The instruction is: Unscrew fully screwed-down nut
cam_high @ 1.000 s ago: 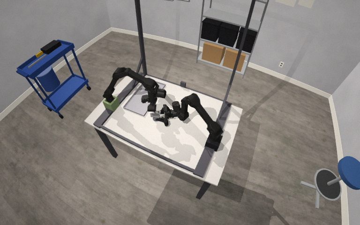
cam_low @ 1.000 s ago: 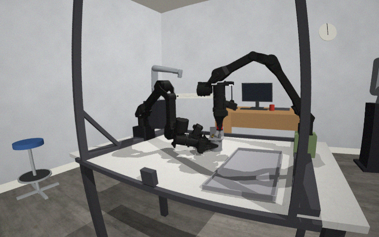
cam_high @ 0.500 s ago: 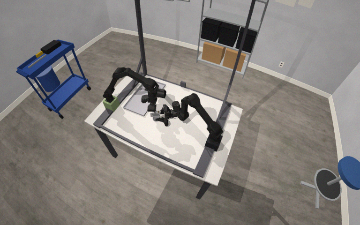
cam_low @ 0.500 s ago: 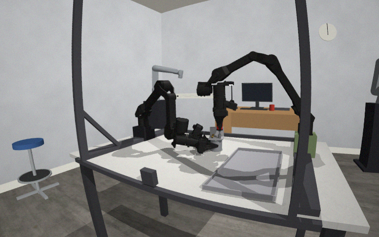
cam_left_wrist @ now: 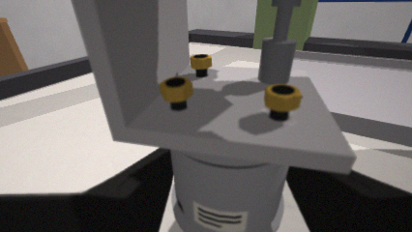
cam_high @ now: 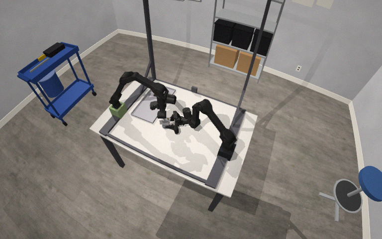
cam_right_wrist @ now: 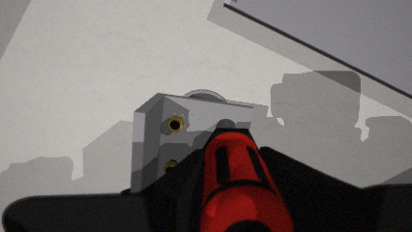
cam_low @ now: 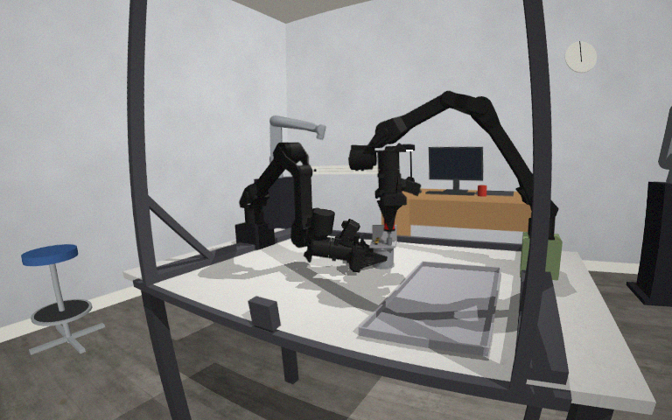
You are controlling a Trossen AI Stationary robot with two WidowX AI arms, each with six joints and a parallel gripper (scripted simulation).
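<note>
My right hand is 30 mm above the red-handled nut driver. From my right hand the other things lie so: l-shaped bracket 10 mm ahead, 20 mm to the left, 70 mm below; then grey joint module 10 mm ahead, 20 mm to the left, 110 mm below; then shallow grey tray 170 mm behind, 190 mm to the right, 140 mm below.
Right now the grey joint module is 3 cm to the right of my left hand and 1 cm ahead of it. From my left hand the other things lie so: l-shaped bracket: 4 cm above, 3 cm to the right, 1 cm ahead; red-handled nut driver: 8 cm above, 5 cm to the right; shallow grey tray: 24 cm to the right, 17 cm behind, 3 cm below.
</note>
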